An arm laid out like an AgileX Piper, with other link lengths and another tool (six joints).
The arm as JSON. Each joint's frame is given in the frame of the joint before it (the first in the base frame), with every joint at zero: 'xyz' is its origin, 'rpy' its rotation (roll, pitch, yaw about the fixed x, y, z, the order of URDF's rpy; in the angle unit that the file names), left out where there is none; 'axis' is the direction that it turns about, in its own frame. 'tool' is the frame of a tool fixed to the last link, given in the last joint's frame.
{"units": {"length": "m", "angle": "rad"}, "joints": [
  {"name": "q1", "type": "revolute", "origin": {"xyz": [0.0, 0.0, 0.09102]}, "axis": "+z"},
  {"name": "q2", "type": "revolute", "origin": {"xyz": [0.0, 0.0, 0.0]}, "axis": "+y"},
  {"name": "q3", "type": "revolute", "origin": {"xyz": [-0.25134, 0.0, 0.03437]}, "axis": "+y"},
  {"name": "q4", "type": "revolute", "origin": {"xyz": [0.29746, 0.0, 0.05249]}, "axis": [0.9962, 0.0, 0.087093]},
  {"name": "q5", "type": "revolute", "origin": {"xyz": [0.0, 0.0, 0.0]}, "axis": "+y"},
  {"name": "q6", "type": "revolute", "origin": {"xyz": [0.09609, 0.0, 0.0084]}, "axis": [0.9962, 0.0, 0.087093]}
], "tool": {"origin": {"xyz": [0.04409, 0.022, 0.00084], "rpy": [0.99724, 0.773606, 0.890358]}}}
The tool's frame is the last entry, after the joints.
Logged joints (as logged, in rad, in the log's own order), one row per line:
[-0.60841 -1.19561 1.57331 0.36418 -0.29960 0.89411]
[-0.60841 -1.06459 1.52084 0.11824 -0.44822 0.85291]
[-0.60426 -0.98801 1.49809 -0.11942 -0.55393 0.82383]
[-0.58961 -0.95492 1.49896 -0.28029 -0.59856 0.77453]
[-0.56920 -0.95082 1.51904 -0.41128 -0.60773 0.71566]
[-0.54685 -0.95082 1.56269 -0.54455 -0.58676 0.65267]
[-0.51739 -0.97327 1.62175 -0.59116 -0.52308 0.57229]
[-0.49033 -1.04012 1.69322 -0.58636 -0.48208 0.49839]
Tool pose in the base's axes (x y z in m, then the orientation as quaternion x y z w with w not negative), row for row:
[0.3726 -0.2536 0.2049 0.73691 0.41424 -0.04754 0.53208]
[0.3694 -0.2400 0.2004 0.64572 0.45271 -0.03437 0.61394]
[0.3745 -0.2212 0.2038 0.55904 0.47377 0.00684 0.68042]
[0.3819 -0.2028 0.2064 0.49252 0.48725 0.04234 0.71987]
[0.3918 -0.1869 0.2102 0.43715 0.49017 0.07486 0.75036]
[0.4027 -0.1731 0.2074 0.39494 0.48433 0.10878 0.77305]
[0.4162 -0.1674 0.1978 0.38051 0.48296 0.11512 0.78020]
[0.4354 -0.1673 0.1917 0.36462 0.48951 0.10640 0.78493]
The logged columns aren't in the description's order. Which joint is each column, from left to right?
Columns, left to right: q1, q3, q2, q5, q4, q6.
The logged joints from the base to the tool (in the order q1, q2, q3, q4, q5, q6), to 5 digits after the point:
[-0.60841 1.57331 -1.19561 -0.29960 0.36418 0.89411]
[-0.60841 1.52084 -1.06459 -0.44822 0.11824 0.85291]
[-0.60426 1.49809 -0.98801 -0.55393 -0.11942 0.82383]
[-0.58961 1.49896 -0.95492 -0.59856 -0.28029 0.77453]
[-0.56920 1.51904 -0.95082 -0.60773 -0.41128 0.71566]
[-0.54685 1.56269 -0.95082 -0.58676 -0.54455 0.65267]
[-0.51739 1.62175 -0.97327 -0.52308 -0.59116 0.57229]
[-0.49033 1.69322 -1.04012 -0.48208 -0.58636 0.49839]

